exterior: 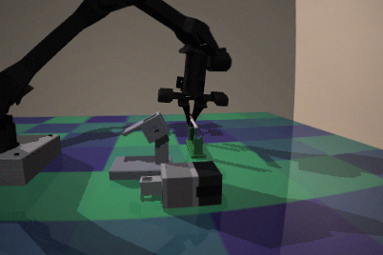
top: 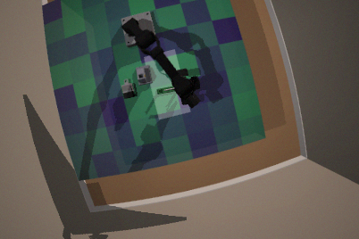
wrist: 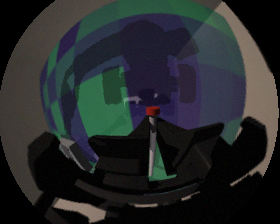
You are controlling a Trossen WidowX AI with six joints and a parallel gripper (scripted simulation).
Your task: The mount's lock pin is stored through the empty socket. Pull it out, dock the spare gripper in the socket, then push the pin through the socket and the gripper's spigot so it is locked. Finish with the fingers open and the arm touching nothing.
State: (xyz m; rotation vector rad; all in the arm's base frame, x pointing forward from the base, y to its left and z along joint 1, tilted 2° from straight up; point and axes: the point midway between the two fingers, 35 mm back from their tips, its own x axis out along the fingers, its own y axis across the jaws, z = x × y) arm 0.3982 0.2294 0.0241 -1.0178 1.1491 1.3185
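The small green bracket lies 10 cm to the right of my gripper tip and 1 cm below it. From my gripper tip the other things lie so: spare gripper: 6 cm behind, 34 cm to the right, 1 cm below; then grey mount: 11 cm behind, 23 cm to the right, 2 cm above.
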